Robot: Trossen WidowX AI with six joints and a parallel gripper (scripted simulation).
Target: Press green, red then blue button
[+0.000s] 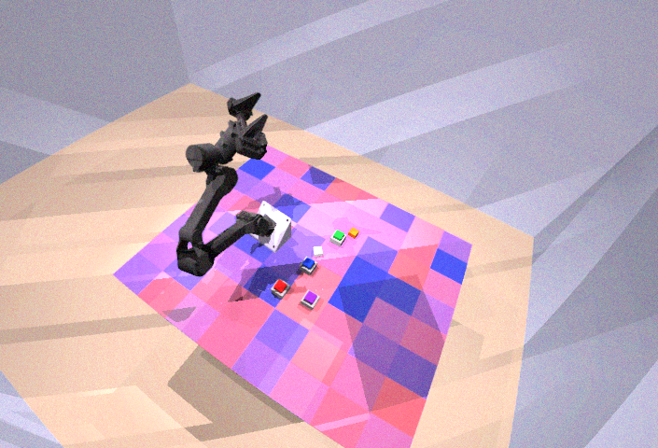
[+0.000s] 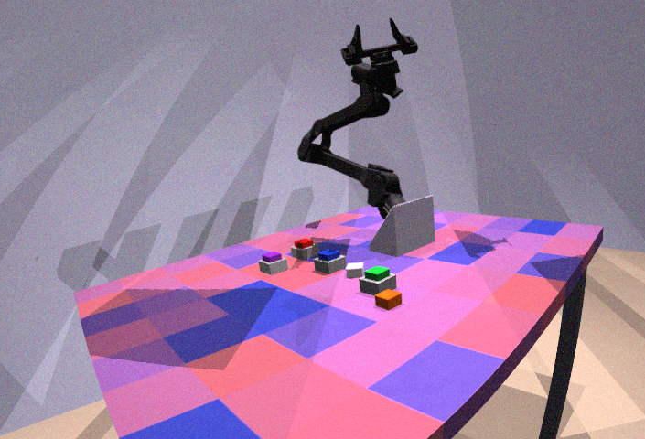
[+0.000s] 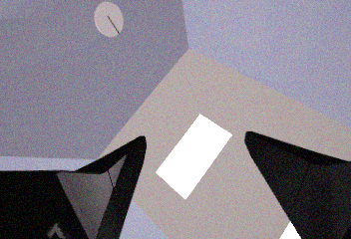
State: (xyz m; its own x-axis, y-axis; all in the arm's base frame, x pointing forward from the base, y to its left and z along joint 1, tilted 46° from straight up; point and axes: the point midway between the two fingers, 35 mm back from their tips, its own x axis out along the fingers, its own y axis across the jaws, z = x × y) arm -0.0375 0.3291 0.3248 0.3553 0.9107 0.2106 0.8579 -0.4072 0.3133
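Right now my gripper tip is 200 mm short of the green button, 160 mm to the right of it and 520 mm above it. The rest, counted from my gripper tip: red button (190 mm ahead, 140 mm to the right, 520 mm below); then blue button (200 mm ahead, 10 mm to the right, 520 mm below); then white block (180 mm ahead, 60 mm to the left, 540 mm below).
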